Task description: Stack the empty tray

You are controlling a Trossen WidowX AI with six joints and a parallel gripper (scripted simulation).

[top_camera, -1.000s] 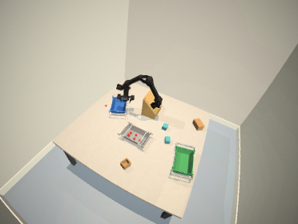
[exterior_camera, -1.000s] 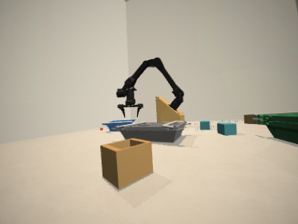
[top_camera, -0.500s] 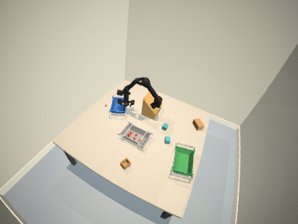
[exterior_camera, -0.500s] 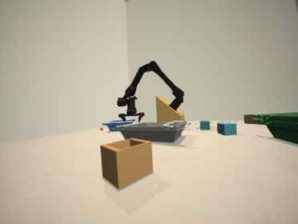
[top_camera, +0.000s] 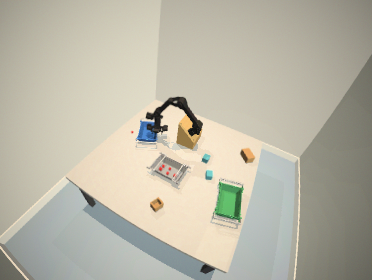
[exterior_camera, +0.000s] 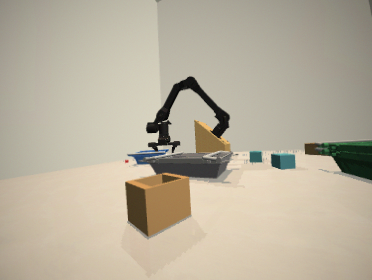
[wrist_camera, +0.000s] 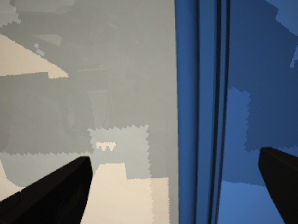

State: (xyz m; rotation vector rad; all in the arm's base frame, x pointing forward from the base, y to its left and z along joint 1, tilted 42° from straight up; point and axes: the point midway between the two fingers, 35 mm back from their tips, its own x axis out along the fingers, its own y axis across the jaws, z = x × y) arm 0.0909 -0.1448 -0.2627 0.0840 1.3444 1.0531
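The blue tray lies 5 cm ahead of my gripper tip, 7 cm to the right of it and 3 cm above it. Round my gripper tip: brown block (29 cm behind, 79 cm to the left, 2 cm above); then small brown box (55 cm ahead, 43 cm to the left).
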